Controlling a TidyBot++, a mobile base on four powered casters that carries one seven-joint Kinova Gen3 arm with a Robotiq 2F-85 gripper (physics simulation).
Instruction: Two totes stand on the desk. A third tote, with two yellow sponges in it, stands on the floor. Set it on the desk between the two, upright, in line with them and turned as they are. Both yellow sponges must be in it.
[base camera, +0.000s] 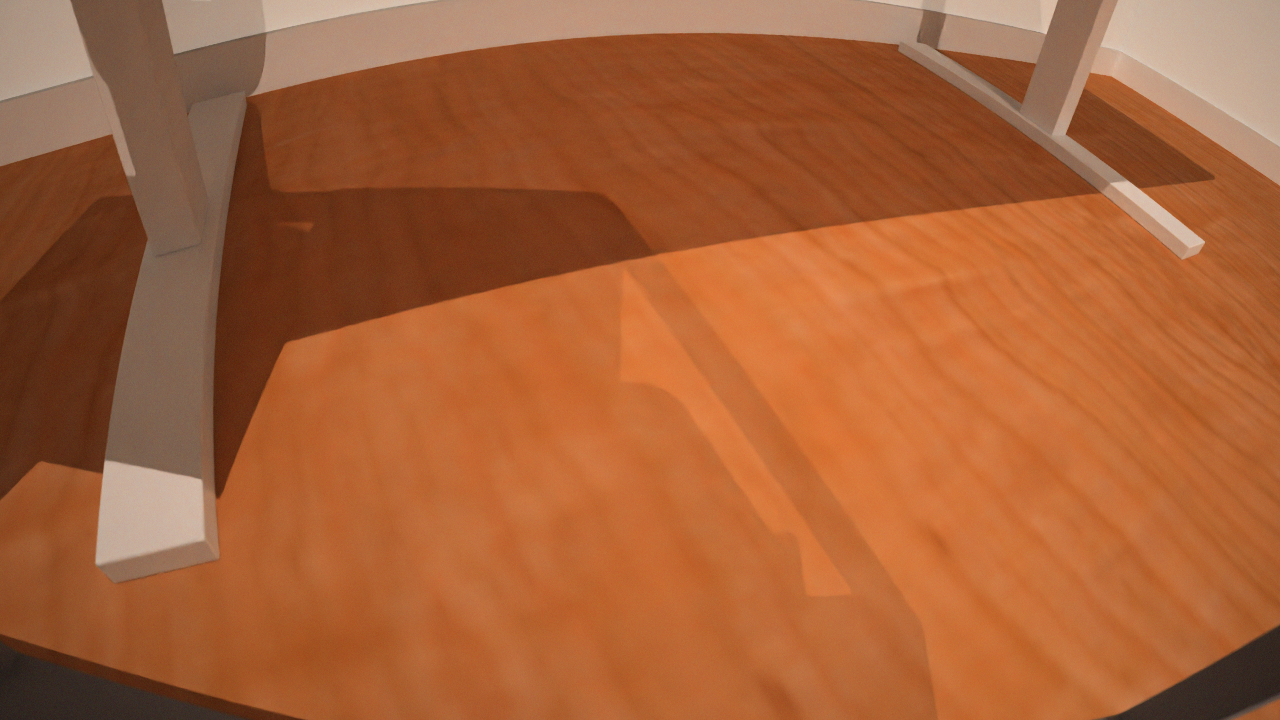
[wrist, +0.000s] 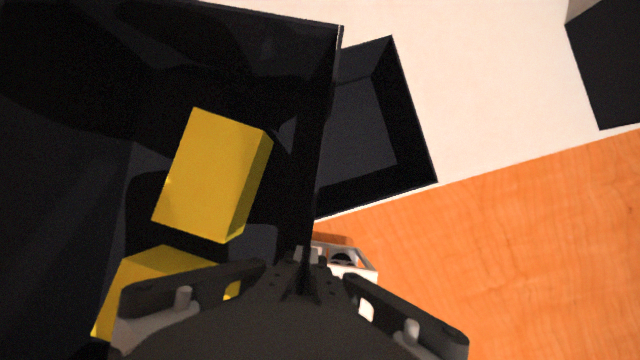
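The third tote (wrist: 280, 45), black, fills the left of the wrist view. Two yellow sponges are in it: one sponge (wrist: 210, 175) shows fully, the other sponge (wrist: 155, 260) is partly hidden by the gripper. My gripper (wrist: 305, 259) is shut on this tote's side wall. The held tote is raised and nearer the camera than the white desk (wrist: 490, 85). One desk tote (wrist: 407, 130) stands near the desk's edge, its left part hidden behind the held tote. The other desk tote (wrist: 610, 65) shows partly at the upper right. No tote shows in the base view.
In the base view, one desk leg (base camera: 156, 358) stands close at the left, and another desk leg (base camera: 1065, 80) stands at the back right on the wood floor (base camera: 501, 465). Part of my white base (wrist: 367, 272) shows beside the gripper in the wrist view.
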